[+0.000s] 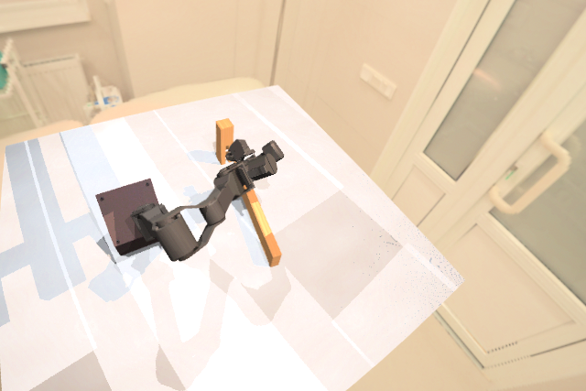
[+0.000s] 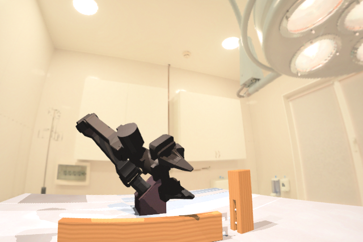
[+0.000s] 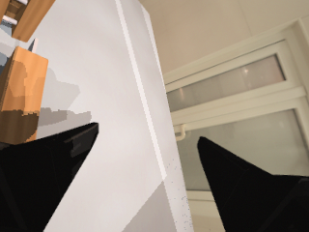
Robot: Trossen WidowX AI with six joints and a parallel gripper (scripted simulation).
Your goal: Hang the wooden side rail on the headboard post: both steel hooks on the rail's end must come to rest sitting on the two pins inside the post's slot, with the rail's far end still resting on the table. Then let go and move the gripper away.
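The headboard post is 19 cm to the left of my gripper tip, 8 cm below it and 7 cm behind it.
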